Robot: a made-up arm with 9 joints. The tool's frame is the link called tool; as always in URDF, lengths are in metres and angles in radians.
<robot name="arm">
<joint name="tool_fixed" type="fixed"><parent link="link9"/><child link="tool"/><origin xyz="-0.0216 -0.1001 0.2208"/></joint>
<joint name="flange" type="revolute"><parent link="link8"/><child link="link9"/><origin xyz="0.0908 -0.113 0.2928"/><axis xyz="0 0 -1"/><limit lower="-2.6" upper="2.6" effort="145" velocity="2.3"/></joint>
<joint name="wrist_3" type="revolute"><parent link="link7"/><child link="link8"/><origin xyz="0.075 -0.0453 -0.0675"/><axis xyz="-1 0 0"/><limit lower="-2.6" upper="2.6" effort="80" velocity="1.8"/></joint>
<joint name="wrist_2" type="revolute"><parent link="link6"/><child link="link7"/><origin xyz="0.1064 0.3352 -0.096"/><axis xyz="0 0 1"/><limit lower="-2.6" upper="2.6" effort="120" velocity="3"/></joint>
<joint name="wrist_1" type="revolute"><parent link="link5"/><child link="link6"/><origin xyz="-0.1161 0.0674 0.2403"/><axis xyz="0 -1 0"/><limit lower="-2.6" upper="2.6" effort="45" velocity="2.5"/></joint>
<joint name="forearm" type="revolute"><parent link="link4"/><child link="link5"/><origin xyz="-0.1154 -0.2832 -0.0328"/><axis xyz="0 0 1"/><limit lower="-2.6" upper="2.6" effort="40" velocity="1.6"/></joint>
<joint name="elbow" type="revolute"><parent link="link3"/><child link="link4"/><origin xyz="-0.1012 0.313 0.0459"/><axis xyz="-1 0 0"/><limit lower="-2.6" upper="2.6" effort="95" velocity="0.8"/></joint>
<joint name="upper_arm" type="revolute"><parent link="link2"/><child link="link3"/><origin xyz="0.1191 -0.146 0.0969"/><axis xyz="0 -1 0"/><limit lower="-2.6" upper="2.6" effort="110" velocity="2.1"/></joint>
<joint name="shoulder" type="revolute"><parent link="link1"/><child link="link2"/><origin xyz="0.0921 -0.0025 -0.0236"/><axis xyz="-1 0 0"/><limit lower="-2.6" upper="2.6" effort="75" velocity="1.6"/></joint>
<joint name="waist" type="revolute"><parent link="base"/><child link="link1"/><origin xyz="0 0 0.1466"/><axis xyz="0 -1 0"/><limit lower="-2.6" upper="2.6" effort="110" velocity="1.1"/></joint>
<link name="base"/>
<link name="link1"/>
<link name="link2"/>
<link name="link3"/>
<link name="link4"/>
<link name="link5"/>
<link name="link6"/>
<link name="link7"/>
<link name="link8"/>
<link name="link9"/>
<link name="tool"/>
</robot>
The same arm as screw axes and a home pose.
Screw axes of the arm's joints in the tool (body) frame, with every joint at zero. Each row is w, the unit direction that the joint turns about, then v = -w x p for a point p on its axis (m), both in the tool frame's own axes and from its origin. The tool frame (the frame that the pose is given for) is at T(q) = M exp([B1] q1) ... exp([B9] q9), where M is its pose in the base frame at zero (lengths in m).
B1: w 0 -1 0 v -0.6768 0.0000 0.1291
B2: w -1 0 0 v 0.0000 0.7004 -0.0280
B3: w 0 -1 0 v -0.6035 0.0000 -0.0821
B4: w -1 0 0 v 0.0000 0.5576 0.1390
B5: w 0 0 1 v -0.1442 0.1345 0.0000
B6: w 0 -1 0 v -0.3501 0.0000 0.2506
B7: w 0 0 1 v 0.2584 0.1442 0.0000
B8: w -1 0 0 v 0.0000 0.5136 0.2131
B9: w 0 0 -1 v -0.1001 0.0216 0.0000
M =
1 0 0 0.1291
0 1 0 0.0255
0 0 1 0.8234
0 0 0 1
Joint limits (deg, base to tool): -148.97..148.97 -148.97..148.97 -148.97..148.97 -148.97..148.97 -148.97..148.97 -148.97..148.97 -148.97..148.97 -148.97..148.97 -148.97..148.97

